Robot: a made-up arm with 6 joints.
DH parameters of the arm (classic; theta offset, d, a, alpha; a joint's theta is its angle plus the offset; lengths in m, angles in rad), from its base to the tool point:
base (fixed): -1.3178 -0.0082 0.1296 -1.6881
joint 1: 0 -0.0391 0.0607 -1.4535
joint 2: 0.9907 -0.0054 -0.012 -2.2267
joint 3: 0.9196 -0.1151 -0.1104 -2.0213
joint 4: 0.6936 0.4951 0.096 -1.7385
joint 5: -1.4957 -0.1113 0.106 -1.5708
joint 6: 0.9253 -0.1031 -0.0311 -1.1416
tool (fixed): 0.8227 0.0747 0 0
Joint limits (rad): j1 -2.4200..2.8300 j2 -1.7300..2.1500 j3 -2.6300..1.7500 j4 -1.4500..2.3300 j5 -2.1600..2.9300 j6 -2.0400..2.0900
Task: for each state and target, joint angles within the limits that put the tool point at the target. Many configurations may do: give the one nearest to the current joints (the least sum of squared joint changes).
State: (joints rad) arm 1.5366 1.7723 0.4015 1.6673 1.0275 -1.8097
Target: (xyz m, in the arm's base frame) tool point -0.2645 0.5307 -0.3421
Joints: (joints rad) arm 1.8576 1.6175 0.8240 1.7481 1.7545 -1.8223
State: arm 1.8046 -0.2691 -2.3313 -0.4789 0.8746 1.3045
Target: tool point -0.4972 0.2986 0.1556
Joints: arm 2.6678 0.2689 -2.6300 -0.5553 1.1748 1.3145
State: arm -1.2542 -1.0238 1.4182 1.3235 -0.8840 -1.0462
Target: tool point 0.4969 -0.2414 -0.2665
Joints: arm -1.4133 -0.4360 0.9929 1.3546 -1.0454 -0.9992
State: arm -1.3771 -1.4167 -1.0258 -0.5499 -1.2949 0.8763
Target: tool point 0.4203 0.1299 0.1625
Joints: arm -1.0968 -1.1585 -1.4432 -0.4464 -1.2105 0.9144
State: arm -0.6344 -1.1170 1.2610 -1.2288 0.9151 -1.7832
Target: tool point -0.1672 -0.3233 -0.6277
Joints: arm -0.8950 -1.0809 1.4076 -1.2004 1.0630 -1.7138
